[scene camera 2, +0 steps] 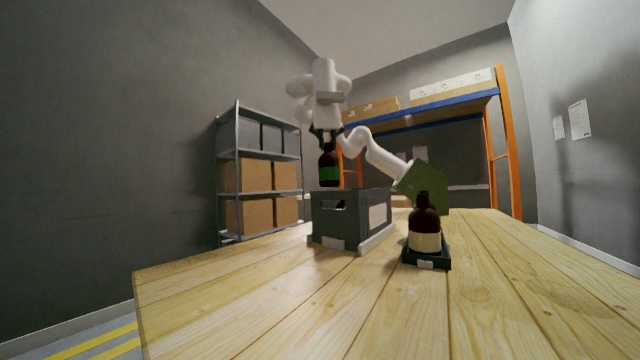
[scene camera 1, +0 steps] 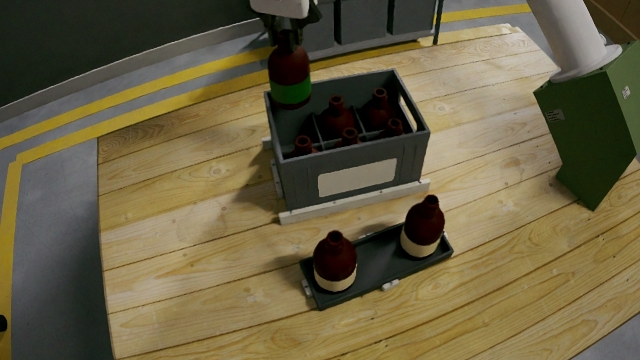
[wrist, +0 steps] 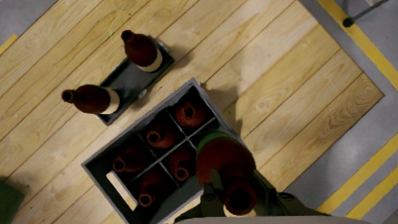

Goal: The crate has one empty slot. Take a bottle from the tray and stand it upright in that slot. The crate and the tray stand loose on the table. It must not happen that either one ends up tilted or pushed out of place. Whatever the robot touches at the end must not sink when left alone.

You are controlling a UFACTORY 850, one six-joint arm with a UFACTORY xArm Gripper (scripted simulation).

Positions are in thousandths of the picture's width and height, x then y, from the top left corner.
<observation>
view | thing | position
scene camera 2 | bottle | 513, 454
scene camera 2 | crate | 576, 588
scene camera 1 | my gripper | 448, 124
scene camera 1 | dark tray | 595, 724
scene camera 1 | bottle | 452, 207
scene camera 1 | crate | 504, 493
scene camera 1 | white rail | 571, 554
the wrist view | my gripper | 587, 824
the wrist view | dark tray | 320, 355
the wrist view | bottle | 552, 676
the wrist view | bottle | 393, 815
</observation>
